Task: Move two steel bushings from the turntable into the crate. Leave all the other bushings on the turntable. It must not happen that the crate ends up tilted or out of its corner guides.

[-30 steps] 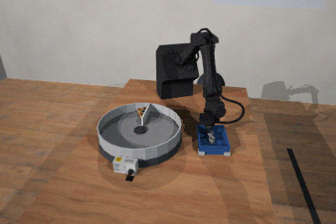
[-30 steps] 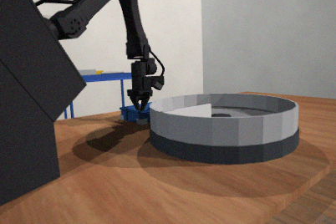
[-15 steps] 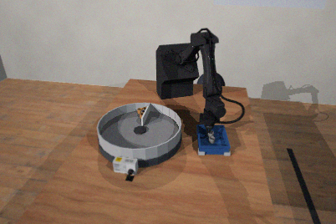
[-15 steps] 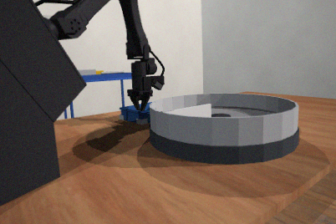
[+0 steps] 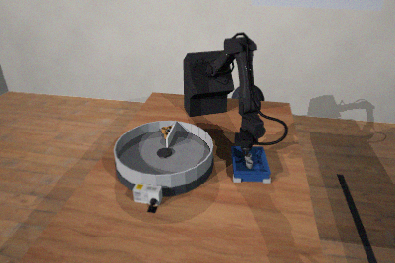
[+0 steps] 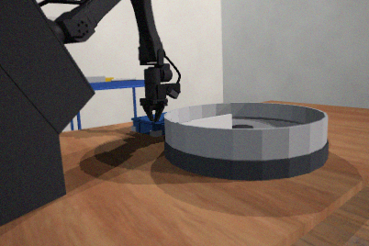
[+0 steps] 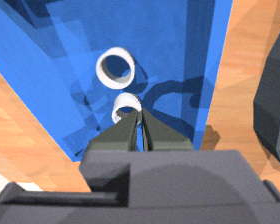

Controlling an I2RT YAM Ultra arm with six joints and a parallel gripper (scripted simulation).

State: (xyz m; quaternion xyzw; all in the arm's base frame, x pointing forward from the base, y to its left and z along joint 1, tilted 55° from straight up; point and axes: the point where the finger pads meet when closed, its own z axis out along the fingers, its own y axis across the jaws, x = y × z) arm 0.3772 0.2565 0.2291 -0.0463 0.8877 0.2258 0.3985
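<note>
The blue crate lies 40 mm ahead of my hand, 40 mm to the left of it and 10 mm below it. From my hand the other things lie so: grey turntable 200 mm ahead, 290 mm to the right, 20 mm above.
</note>
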